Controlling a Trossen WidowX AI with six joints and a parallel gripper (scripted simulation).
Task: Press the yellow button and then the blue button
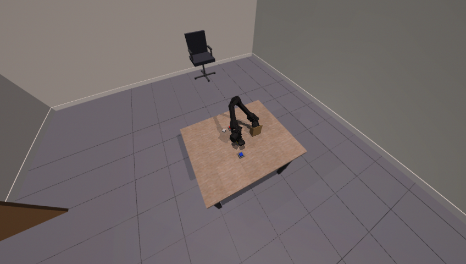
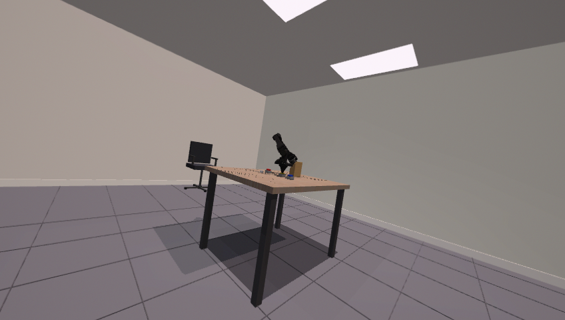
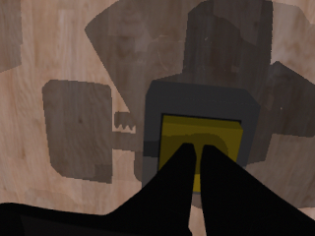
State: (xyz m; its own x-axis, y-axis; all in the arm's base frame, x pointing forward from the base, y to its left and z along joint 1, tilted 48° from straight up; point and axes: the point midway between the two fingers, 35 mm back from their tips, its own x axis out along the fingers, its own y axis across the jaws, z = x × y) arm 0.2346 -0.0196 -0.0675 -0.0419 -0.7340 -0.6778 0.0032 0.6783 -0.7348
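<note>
The yellow button is 10 mm below my gripper tip. From my gripper tip the other things lie so: blue button 40 mm ahead, 140 mm to the left; red button 20 mm behind, 210 mm to the right; white block 60 mm ahead, 220 mm to the right, 20 mm below.
</note>
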